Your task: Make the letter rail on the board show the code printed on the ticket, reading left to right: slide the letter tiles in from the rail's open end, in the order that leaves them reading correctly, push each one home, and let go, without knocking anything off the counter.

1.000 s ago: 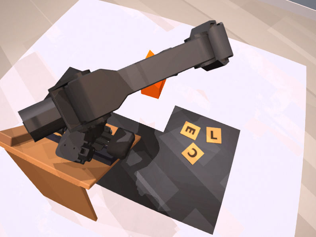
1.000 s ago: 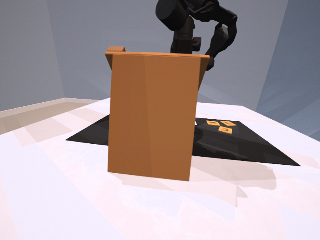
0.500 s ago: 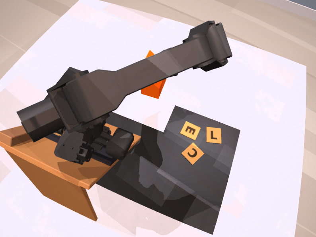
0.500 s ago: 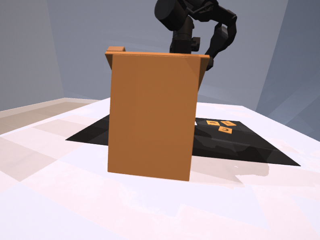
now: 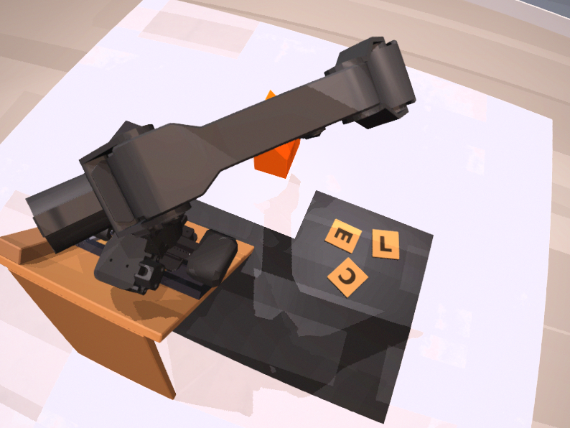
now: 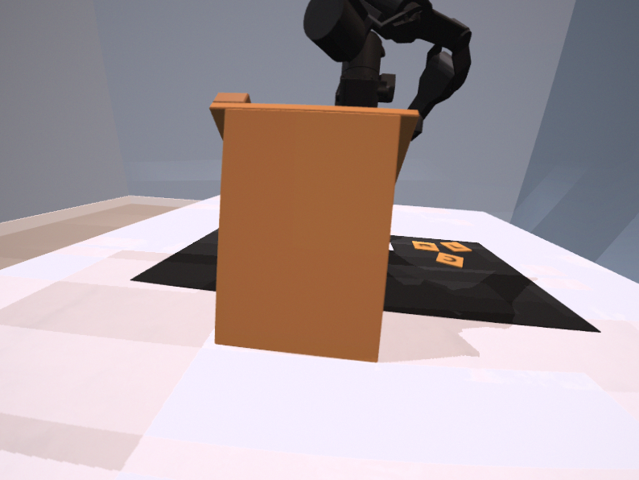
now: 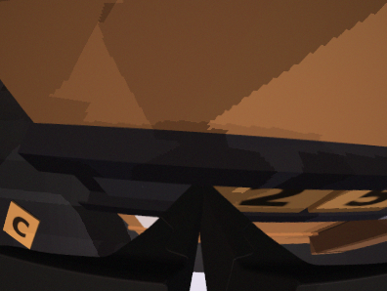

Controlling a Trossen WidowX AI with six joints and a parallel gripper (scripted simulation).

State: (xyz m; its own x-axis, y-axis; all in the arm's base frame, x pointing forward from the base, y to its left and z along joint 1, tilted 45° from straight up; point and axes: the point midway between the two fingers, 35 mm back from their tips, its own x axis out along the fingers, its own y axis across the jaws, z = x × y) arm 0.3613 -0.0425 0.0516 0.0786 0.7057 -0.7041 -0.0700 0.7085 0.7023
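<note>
The tile marked 5 is 90 mm to the right of my gripper tip and 10 mm ahead of it. Round my gripper tip: black mat (180 mm below, 150 mm behind); then tile marked 2 (30 mm to the right); then white ticket (80 mm below, 60 mm behind).
</note>
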